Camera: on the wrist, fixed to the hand. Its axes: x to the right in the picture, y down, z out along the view.
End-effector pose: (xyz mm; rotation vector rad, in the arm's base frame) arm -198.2 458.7 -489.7 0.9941 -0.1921 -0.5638
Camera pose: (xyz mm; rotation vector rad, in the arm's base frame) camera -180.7 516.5 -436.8 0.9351 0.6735 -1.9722
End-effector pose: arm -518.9 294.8 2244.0 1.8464 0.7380 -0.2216
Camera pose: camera -496.2 288.9 2320.8 0.8213 1.9960 -1.1585
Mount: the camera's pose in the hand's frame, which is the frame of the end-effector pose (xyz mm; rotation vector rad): -21.2 74.5 -21.0 -0.0587 -0.0167 -1.5683
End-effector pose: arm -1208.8 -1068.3 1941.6 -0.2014 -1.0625 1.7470
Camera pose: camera -1237.6 -1079.6 1867.5 0.5116 -0.8260 0.2897
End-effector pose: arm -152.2 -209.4 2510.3 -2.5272 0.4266 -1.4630
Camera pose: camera -191.7 -272.7 2480.8 1.8849 1.2931 1.0766
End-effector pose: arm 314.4 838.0 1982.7 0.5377 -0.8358 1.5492
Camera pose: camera 247.5 840.0 1938.5 0.8443 -0.2351 0.0723
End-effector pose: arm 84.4 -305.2 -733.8 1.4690 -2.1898 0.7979
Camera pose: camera 23.5 -255.0 -748.5 2.3844 -0.4971 0.1062
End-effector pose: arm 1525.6 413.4 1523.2 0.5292 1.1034 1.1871
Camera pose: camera 1473.1 415.1 1583.8 -0.4054 1.0358 -0.1744
